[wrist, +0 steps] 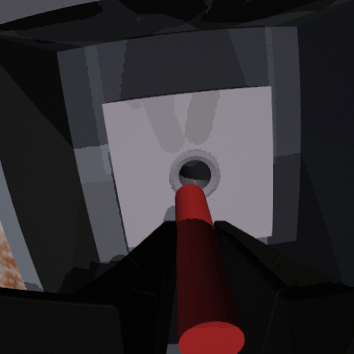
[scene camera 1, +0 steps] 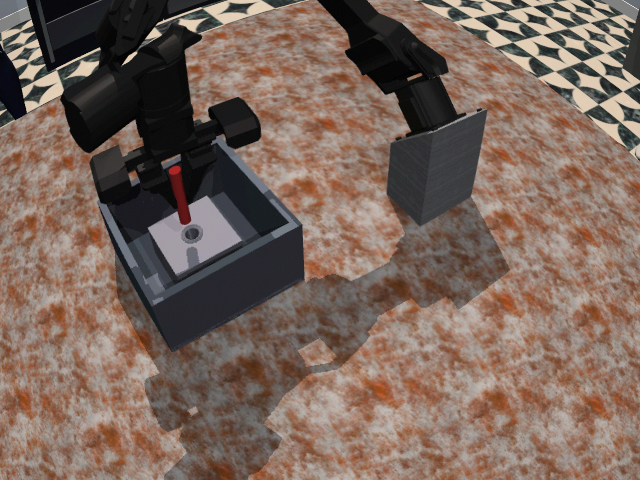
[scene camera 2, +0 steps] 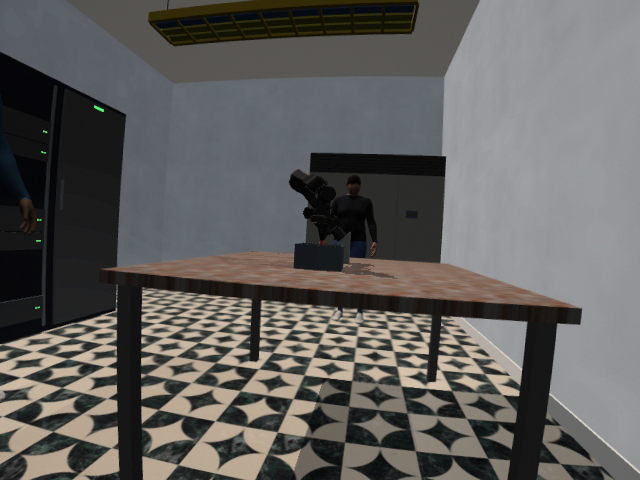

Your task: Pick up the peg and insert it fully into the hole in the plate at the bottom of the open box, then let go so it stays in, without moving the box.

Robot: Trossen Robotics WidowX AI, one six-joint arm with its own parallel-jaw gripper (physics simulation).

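Where they show: gripper, between the fingertips: (wrist: 194, 231) (scene camera 1: 181, 203) (scene camera 2: 322, 240); arm's base, origin of its link: (scene camera 1: 437, 125) (scene camera 2: 342, 238).
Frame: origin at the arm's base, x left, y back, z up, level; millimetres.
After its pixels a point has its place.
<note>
My gripper (scene camera 1: 183, 200) {x -105, y -307, z -11 mm} (wrist: 194, 231) {x -105, y -307, z -11 mm} is shut on the red peg (scene camera 1: 178, 193) {x -101, y -311, z 10 mm} (scene camera 2: 321, 242) {x -107, y -312, z -20 mm} (wrist: 197, 265) {x -113, y -307, z 21 mm} and holds it nearly upright, with a slight tilt, inside the open dark grey box (scene camera 1: 237, 284) {x -12, y -303, z -69 mm} (scene camera 2: 318, 257) {x -114, y -397, z -78 mm} (wrist: 325, 125) {x -118, y -216, z -82 mm}. The pale plate (scene camera 1: 217, 214) {x -111, y -261, z -69 mm} (wrist: 140, 125) {x -140, y -325, z -69 mm} lies at the box's bottom. The ring around its hole (scene camera 1: 183, 234) {x -113, y -311, z -68 mm} (wrist: 215, 175) {x -105, y -291, z -67 mm} shows in scene camera 1 and the wrist view. The peg's lower end appears a little above the plate, beside the hole, overlapping the ring's near edge in the wrist view. The hole's dark opening is mostly visible. The exact height gap is hard to tell.
The box walls rise on all sides around the fingers. A grey block (scene camera 1: 449, 170) {x 37, y -12, z -45 mm} with a black arm part (scene camera 1: 426, 105) {x -8, y -18, z 37 mm} above it stands right of the box on the mottled table (scene camera 1: 439, 372) {x 199, y -191, z -127 mm} (scene camera 2: 258, 276) {x -291, y -674, z -127 mm}. A person (scene camera 2: 354, 211) stands behind the table.
</note>
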